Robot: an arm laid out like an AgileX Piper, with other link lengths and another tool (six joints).
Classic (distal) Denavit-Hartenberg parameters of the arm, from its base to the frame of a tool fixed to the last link. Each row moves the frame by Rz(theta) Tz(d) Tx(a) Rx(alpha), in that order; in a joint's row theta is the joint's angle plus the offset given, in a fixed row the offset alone. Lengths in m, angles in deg.
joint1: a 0, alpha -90, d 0.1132, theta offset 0
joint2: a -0.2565, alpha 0, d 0, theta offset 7.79
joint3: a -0.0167, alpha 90, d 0, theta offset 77.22
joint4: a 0, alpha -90, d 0.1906, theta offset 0
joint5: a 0, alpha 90, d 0, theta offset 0
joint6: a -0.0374, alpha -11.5, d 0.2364, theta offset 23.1
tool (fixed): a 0, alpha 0, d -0.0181, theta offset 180
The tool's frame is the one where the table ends.
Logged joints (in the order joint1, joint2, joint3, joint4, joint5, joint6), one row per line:
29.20, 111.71, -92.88, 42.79, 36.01, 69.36
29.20, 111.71, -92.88, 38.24, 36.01, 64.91
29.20, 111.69, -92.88, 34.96, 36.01, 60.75
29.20, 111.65, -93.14, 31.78, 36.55, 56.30
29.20, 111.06, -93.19, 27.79, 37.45, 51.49
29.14, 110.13, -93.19, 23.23, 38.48, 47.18
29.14, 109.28, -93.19, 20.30, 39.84, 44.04
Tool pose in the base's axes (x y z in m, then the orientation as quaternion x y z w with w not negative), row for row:
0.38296, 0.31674, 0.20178, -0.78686, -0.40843, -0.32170, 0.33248
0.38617, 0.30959, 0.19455, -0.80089, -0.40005, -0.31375, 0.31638
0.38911, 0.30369, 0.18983, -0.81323, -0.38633, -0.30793, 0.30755
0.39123, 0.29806, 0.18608, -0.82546, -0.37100, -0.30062, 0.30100
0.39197, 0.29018, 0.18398, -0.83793, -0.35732, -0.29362, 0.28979
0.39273, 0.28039, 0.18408, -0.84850, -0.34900, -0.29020, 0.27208
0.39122, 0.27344, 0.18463, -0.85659, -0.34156, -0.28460, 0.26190
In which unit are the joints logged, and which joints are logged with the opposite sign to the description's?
The joints are logged in degrees. Opposite sign: joint6.
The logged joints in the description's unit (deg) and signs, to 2 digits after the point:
29.20, 111.71, -92.88, 42.79, 36.01, -69.36
29.20, 111.71, -92.88, 38.24, 36.01, -64.91
29.20, 111.69, -92.88, 34.96, 36.01, -60.75
29.20, 111.65, -93.14, 31.78, 36.55, -56.30
29.20, 111.06, -93.19, 27.79, 37.45, -51.49
29.14, 110.13, -93.19, 23.23, 38.48, -47.18
29.14, 109.28, -93.19, 20.30, 39.84, -44.04

